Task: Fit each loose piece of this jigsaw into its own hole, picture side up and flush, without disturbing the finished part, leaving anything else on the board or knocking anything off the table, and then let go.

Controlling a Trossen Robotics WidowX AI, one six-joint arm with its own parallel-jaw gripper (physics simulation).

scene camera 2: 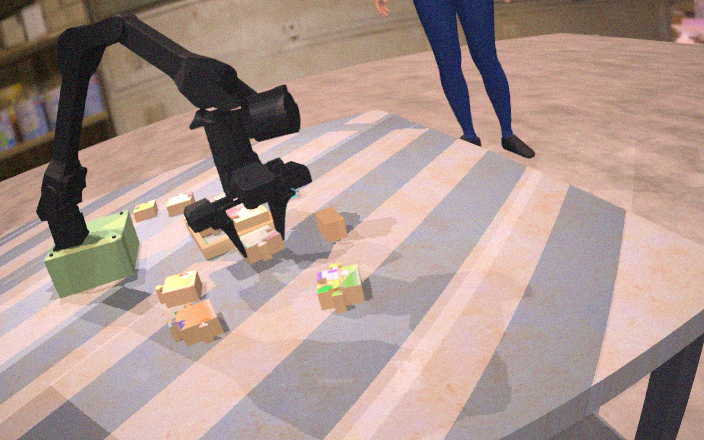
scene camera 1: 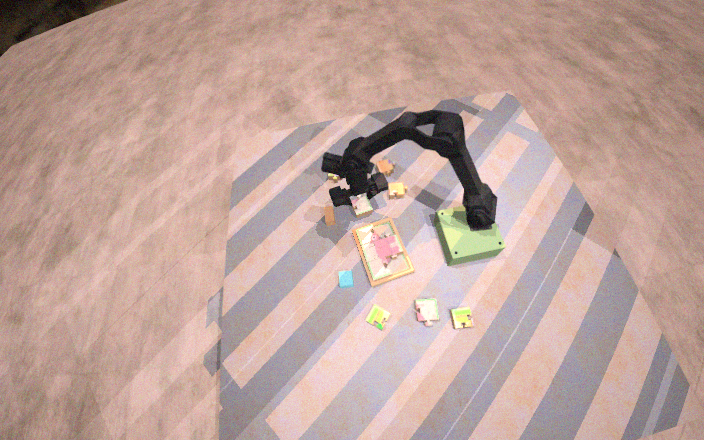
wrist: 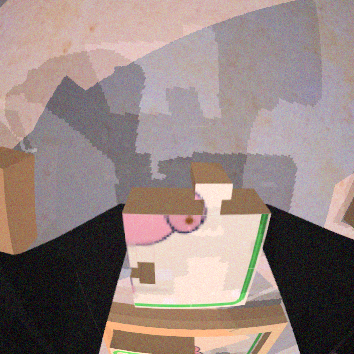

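Note:
My gripper is shut on a white jigsaw piece with a pink patch and green edge line. The piece is picture side up, just outside one short end of the board; its exact height is hard to tell. The wooden-framed board holds a pink and white picture; a brown recess shows at its near-left in the wrist view. Another pink and white piece with a green edge lies apart from the board.
Yellow-green pieces, a yellow piece, an orange piece and a multicoloured piece lie around. An orange block and cyan block flank the board. The green base carries the arm.

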